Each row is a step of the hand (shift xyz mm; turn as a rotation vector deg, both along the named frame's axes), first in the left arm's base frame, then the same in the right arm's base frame.
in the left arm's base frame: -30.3 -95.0 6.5 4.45 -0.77 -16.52
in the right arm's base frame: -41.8 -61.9 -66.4 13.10 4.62 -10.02
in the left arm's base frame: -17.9 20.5 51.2 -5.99 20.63 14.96
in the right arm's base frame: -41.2 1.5 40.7 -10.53 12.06 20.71
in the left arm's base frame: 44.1 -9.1 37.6 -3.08 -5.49 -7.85
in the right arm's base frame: 11.9 -44.0 37.0 1.33 0.66 -9.95
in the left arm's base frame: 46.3 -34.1 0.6 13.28 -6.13 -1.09
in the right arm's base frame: 31.6 -47.9 -2.9 10.34 -10.38 0.57
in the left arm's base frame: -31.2 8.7 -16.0 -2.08 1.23 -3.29
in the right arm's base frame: -14.3 28.2 -17.5 0.44 3.36 -2.28
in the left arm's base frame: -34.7 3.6 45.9 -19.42 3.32 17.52
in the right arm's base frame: -54.0 -1.4 20.1 -25.26 3.83 6.51
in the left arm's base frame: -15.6 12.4 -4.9 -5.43 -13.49 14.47
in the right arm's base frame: -7.8 18.9 -1.6 -14.76 -14.24 -0.63
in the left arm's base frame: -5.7 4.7 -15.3 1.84 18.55 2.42
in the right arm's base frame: 5.1 13.0 -9.7 2.75 12.36 13.90
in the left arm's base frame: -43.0 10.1 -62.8 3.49 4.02 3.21
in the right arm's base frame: 3.9 55.3 -53.1 1.49 0.06 6.03
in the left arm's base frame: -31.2 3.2 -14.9 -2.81 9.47 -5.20
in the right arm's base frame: -15.7 23.5 -20.2 2.18 10.88 1.26
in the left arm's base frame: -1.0 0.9 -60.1 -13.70 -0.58 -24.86
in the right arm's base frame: 34.5 27.6 -40.8 3.52 16.84 -22.59
